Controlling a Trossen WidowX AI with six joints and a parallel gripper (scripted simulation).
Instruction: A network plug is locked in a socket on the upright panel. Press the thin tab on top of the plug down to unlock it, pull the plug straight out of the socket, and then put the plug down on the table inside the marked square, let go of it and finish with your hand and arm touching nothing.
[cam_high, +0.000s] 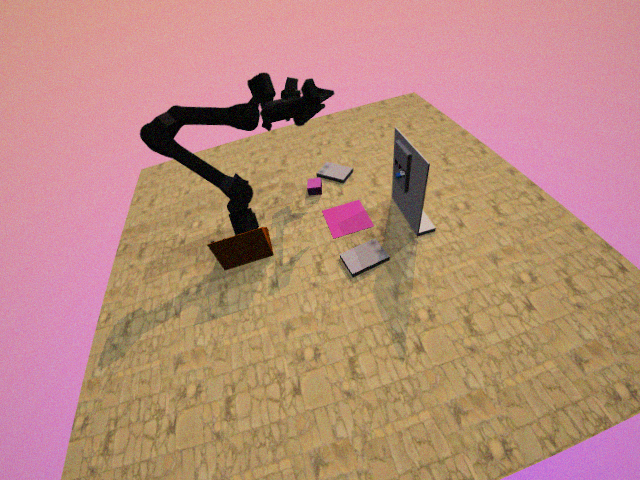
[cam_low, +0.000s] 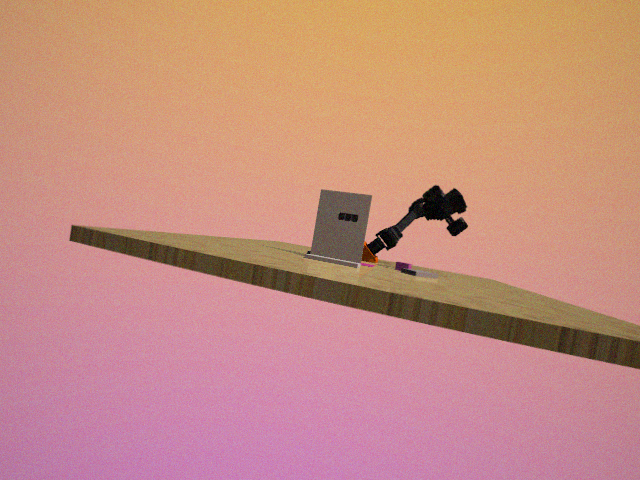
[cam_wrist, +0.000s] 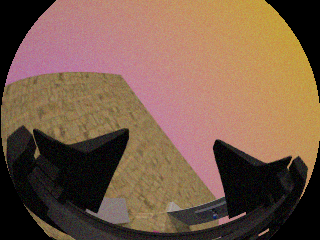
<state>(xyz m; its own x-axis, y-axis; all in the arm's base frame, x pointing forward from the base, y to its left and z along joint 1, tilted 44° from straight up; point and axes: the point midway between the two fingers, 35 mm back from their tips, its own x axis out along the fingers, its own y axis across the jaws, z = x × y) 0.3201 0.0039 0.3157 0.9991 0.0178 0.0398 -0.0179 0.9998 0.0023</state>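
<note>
Right now my gripper tip is 30 mm short of the network plug, 350 mm to the left of it and 80 mm above it. The rest, counted from my gripper tip: magenta marked square (100 mm behind, 280 mm to the right, 230 mm below); then grey upright panel (50 mm ahead, 340 mm to the right, 130 mm below).
</note>
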